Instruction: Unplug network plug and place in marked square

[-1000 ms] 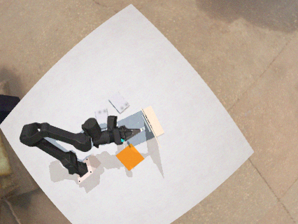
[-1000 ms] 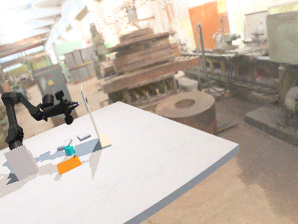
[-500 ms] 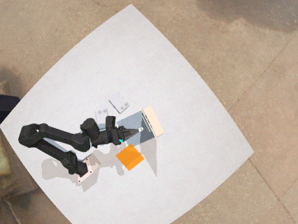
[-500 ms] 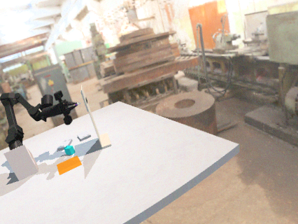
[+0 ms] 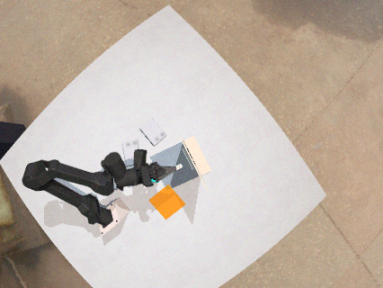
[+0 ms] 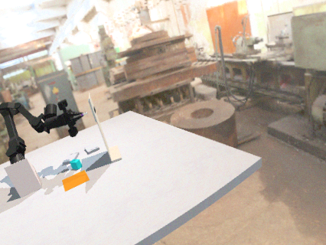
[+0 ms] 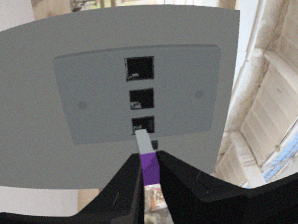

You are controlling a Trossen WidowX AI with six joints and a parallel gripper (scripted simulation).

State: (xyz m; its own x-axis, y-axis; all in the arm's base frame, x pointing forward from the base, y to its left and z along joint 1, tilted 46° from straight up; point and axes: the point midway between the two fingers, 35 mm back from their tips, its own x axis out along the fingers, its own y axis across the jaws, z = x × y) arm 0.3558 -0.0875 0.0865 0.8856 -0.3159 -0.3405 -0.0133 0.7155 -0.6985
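My gripper tip is now 16 cm past the orange marked square, 10 cm to the left of it and 26 cm above it. From my gripper tip the other things lie so: cyan block (13 cm behind, 2 cm to the left, 24 cm below); network plug (right at my gripper tip); upright panel (6 cm ahead, 1 cm to the right, 10 cm below).
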